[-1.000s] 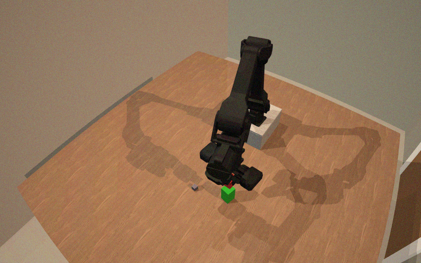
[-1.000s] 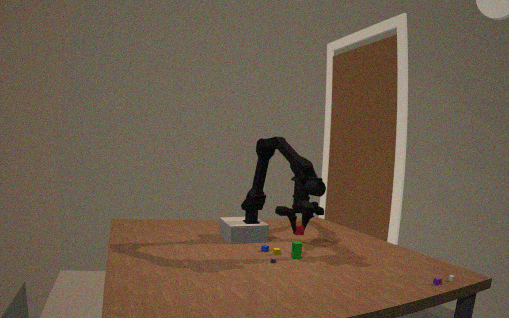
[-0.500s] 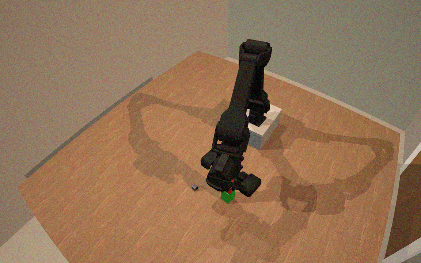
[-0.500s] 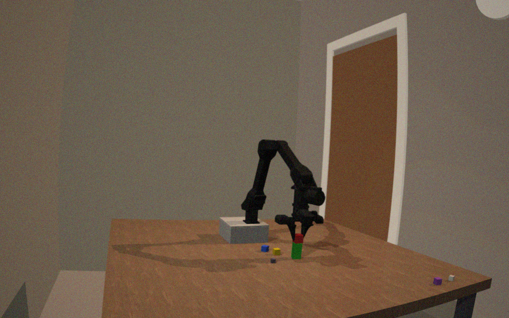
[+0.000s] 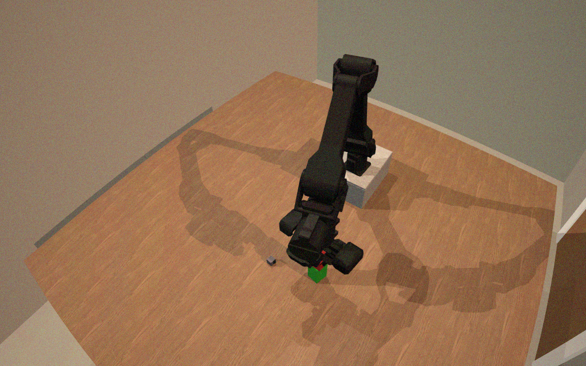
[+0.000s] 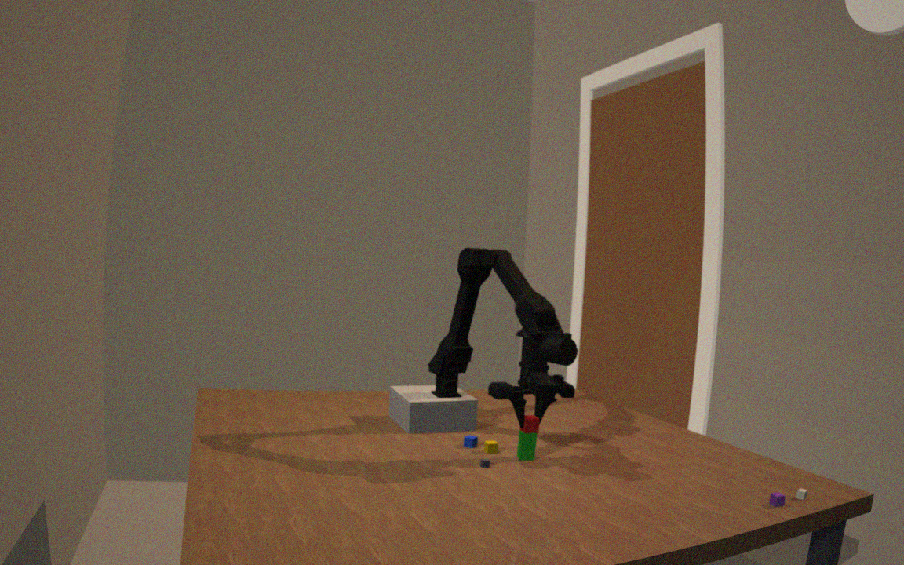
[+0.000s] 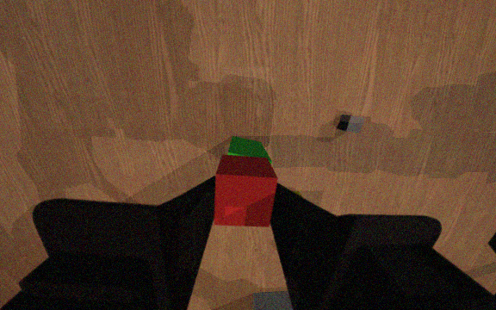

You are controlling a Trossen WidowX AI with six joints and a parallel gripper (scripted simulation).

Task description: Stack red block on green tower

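Right now my gripper tip is 1 cm below the red block. From my gripper tip the other things lie so: small grey cube (4 cm ahead, 12 cm to the right, 6 cm below); then yellow cube (6 cm behind, 6 cm to the right, 6 cm below); then blue cube (12 cm behind, 9 cm to the right, 6 cm below).
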